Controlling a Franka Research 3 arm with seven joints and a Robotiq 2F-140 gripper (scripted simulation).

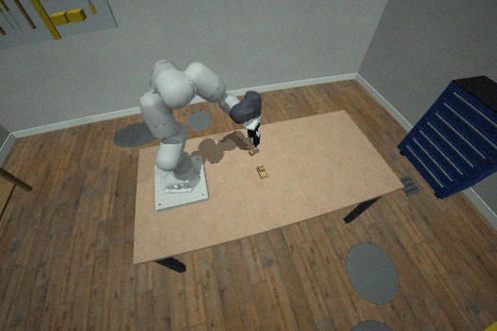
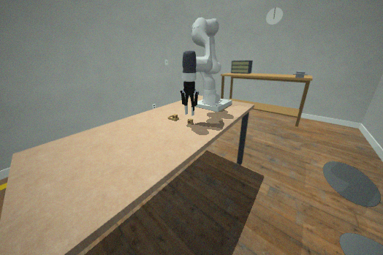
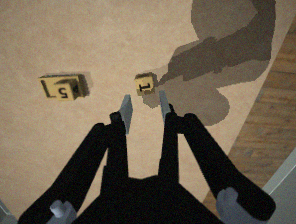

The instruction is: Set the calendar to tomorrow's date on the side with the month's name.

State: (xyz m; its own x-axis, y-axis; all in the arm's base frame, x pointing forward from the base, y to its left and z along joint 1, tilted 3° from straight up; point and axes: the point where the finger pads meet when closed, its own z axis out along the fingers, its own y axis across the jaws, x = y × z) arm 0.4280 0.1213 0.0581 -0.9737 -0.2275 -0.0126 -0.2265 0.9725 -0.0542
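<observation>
Right now the wooden digit cube is 1 cm behind my hand and 9 cm below it. The rest, counted from my hand: wooden tray: 2 cm ahead, 16 cm to the right, 9 cm below.
</observation>
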